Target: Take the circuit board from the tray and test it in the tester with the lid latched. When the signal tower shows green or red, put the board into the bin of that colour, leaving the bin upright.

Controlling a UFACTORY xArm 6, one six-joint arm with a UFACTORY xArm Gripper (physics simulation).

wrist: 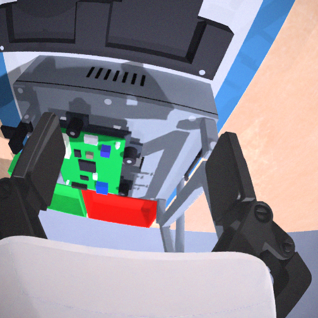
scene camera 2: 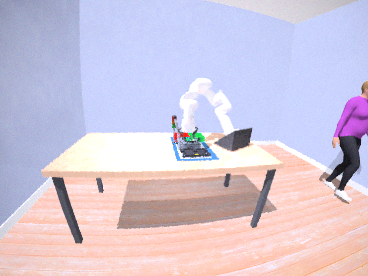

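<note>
The green circuit board (wrist: 100, 160) lies in the grey tester (wrist: 170, 107), among black clamp-like parts, in the wrist view. My gripper (wrist: 137, 138) is open and empty; its left finger overlaps the board's left side in view, and its right finger is right of the tester. I cannot tell the lid's latch state. The green bin (wrist: 65, 200) (scene camera 2: 199, 137) and red bin (wrist: 120, 207) (scene camera 2: 184, 136) stand beyond the tester. The dark tray (wrist: 142, 37) (scene camera 2: 196, 153) is at the top of the wrist view. The signal tower (scene camera 2: 174, 122) is too small to read for a lit colour.
A blue-edged mat (scene camera 2: 175, 151) (wrist: 239, 85) lies under the equipment on the wooden table (scene camera 2: 115, 155). A dark angular box (scene camera 2: 241, 138) stands right of the mat and hides the arm's end in the scene view. A person (scene camera 2: 354, 125) in purple is at the far right.
</note>
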